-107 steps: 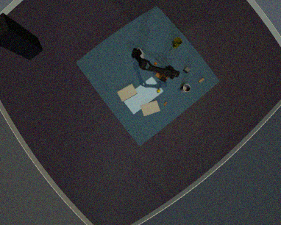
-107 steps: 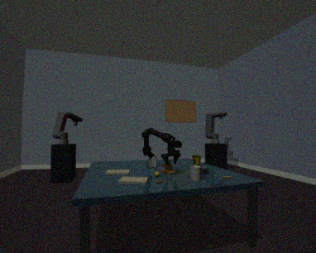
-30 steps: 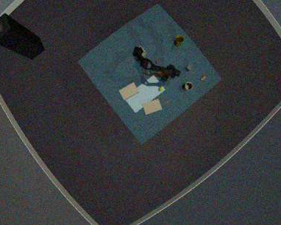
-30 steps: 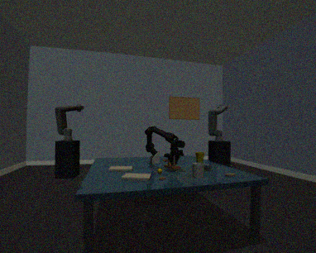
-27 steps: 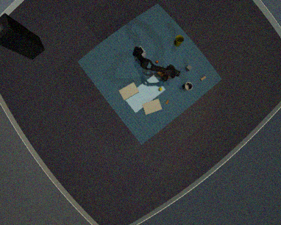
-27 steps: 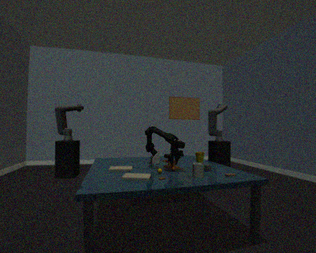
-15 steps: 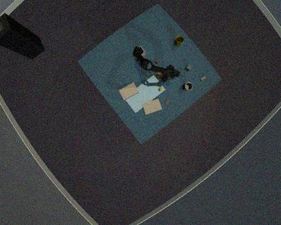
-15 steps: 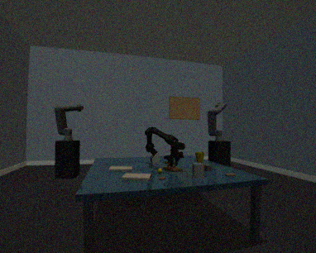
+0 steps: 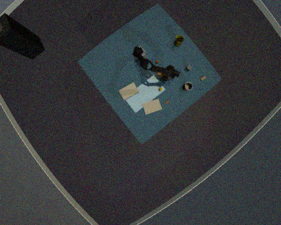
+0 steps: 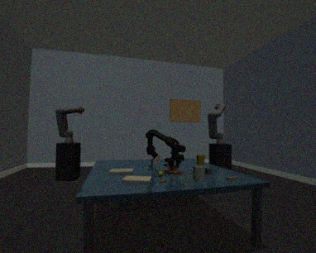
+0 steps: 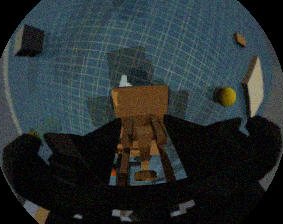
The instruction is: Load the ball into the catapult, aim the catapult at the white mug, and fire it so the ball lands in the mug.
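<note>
Right now the orange ball is 19 cm behind my gripper tip and 2 cm below it. Also, from my gripper tip: orange catapult 6 cm behind, 2 cm to the right, 2 cm above; yellow ball 11 cm ahead, 14 cm to the right, 1 cm below; white mug 24 cm ahead, 14 cm to the left, 1 cm below.
</note>
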